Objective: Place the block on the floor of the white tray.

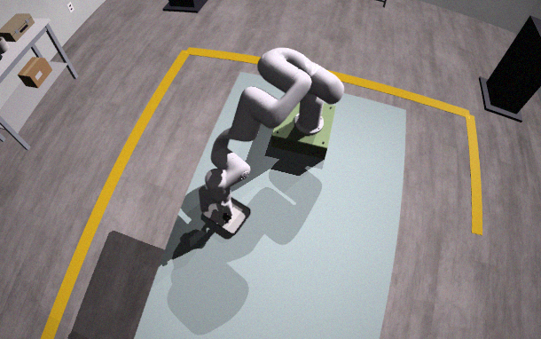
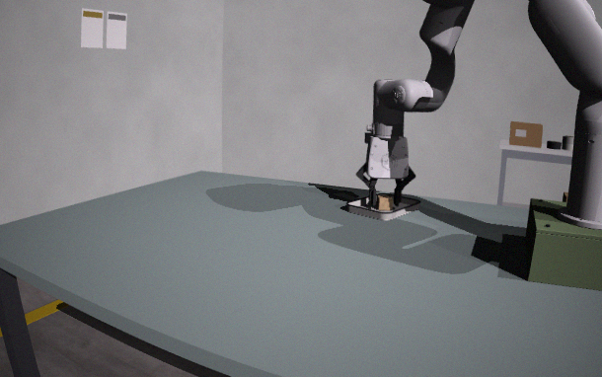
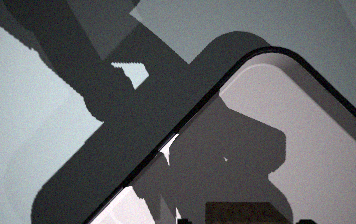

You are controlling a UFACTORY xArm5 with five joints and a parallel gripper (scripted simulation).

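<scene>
My gripper is now 1 cm above the tan wooden block. Round my hand: white tray 2 cm below.
</scene>
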